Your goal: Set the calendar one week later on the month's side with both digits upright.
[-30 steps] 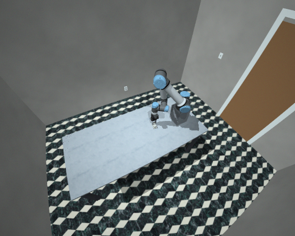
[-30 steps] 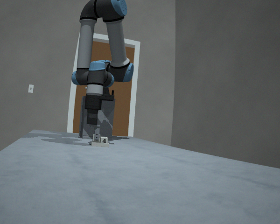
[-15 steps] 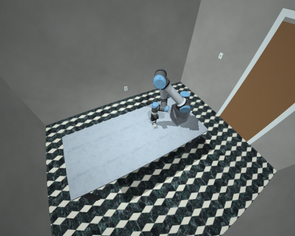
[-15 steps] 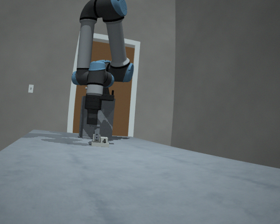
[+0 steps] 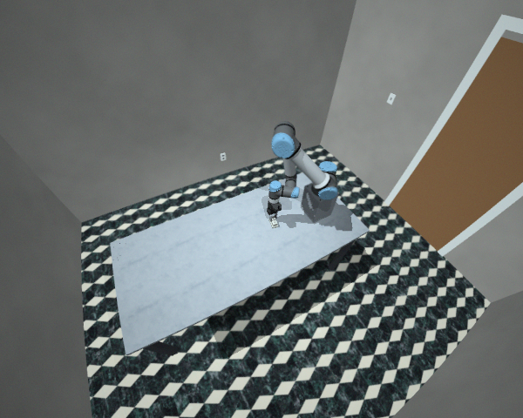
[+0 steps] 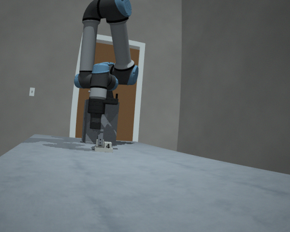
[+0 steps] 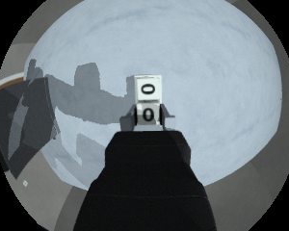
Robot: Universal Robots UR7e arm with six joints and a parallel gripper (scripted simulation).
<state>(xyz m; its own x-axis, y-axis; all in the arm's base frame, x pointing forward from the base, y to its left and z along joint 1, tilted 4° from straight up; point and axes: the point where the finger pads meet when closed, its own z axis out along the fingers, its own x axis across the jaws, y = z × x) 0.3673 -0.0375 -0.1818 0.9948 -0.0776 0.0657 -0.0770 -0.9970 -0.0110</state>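
The white calendar tray is 20 mm to the left of my hand and 40 mm below it.
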